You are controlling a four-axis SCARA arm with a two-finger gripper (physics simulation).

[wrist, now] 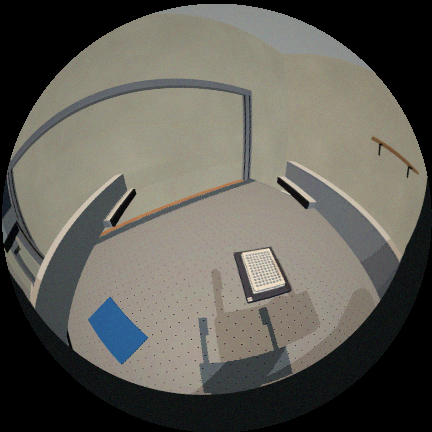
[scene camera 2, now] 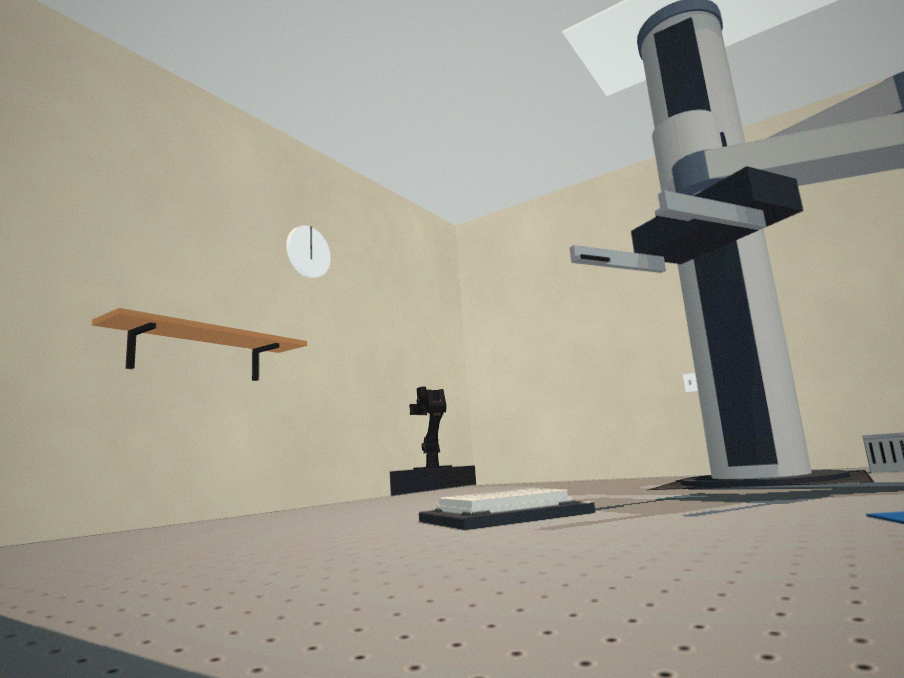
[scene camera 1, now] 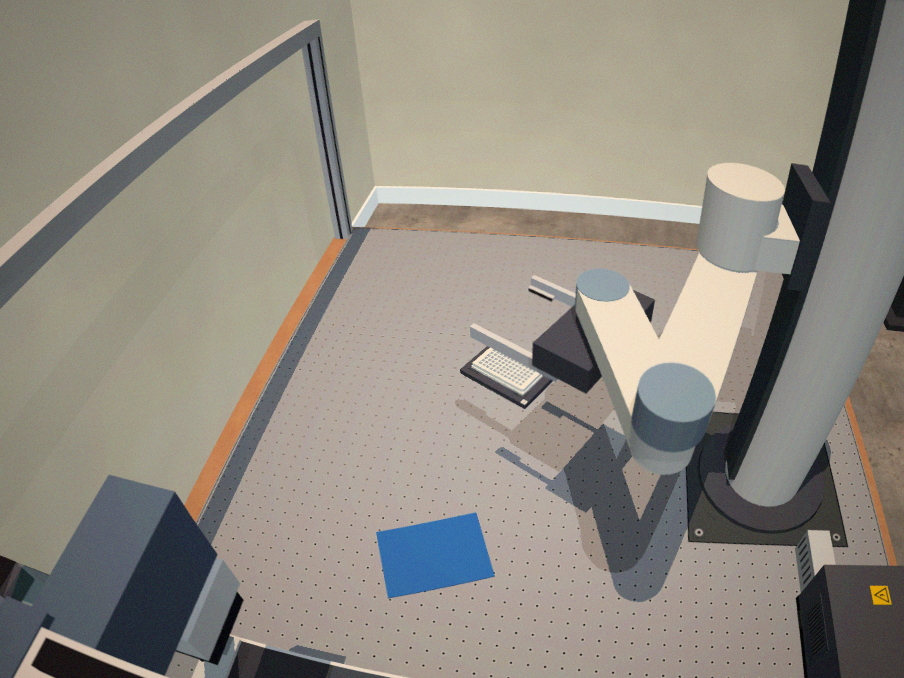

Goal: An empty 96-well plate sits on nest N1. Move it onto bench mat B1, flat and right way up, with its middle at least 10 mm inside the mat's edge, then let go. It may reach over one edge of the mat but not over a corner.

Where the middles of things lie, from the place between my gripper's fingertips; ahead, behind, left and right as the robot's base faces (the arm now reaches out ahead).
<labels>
Now: the white 96-well plate (scene camera 2: 528, 498) 28 cm below my hand, 16 cm to the right of it and 1 cm ahead of it. From my hand the other things lie so: dark nest N1 (scene camera 2: 453, 520) (30 cm below, 16 cm to the right, 1 cm ahead); blue bench mat B1 (scene camera 1: 448, 552) (30 cm below, 27 cm to the left, 8 cm ahead).
</labels>
